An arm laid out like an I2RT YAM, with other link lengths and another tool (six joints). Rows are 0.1 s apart.
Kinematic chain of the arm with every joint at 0, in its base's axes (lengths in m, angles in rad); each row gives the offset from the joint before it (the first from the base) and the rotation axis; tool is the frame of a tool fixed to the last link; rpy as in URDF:
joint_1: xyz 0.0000 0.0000 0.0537 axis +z
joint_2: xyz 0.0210 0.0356 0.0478 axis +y
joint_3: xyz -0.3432 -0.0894 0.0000 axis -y
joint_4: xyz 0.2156 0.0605 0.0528 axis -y
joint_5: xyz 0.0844 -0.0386 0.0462 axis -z
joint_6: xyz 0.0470 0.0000 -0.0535 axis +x
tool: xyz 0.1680 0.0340 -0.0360 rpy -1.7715 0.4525 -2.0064
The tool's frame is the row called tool.
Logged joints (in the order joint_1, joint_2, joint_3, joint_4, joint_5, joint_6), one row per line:
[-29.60, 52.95, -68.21, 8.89, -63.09, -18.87]
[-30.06, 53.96, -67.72, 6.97, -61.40, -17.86]
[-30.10, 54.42, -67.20, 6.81, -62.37, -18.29]
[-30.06, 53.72, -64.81, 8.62, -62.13, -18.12]
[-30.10, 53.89, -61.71, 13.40, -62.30, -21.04]
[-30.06, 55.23, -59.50, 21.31, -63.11, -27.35]
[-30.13, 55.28, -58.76, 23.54, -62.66, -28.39]
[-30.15, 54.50, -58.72, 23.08, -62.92, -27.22]
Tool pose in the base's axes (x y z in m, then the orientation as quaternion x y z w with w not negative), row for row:
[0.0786, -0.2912, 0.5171, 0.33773, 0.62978, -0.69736, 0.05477]
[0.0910, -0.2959, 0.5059, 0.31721, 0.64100, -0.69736, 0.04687]
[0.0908, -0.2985, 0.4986, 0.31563, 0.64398, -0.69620, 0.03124]
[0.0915, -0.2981, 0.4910, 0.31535, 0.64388, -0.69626, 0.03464]
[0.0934, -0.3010, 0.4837, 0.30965, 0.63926, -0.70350, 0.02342]
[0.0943, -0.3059, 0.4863, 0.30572, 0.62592, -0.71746, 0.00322]
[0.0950, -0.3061, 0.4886, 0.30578, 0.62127, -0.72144, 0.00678]
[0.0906, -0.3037, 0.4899, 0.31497, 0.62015, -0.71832, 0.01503]
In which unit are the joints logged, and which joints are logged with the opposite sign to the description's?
The joints are logged in degrees. Opposite sign: joint_3, joint_5.
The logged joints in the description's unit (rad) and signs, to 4 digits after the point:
[-0.5166, 0.9242, 1.1905, 0.1552, 1.1011, -0.3293]
[-0.5246, 0.9418, 1.1819, 0.1216, 1.0716, -0.3117]
[-0.5253, 0.9498, 1.1729, 0.1189, 1.0886, -0.3192]
[-0.5246, 0.9376, 1.1311, 0.1504, 1.0844, -0.3163]
[-0.5253, 0.9406, 1.0770, 0.2339, 1.0873, -0.3672]
[-0.5246, 0.9639, 1.0385, 0.3719, 1.1015, -0.4773]
[-0.5259, 0.9648, 1.0256, 0.4109, 1.0936, -0.4955]
[-0.5262, 0.9512, 1.0249, 0.4028, 1.0982, -0.4751]

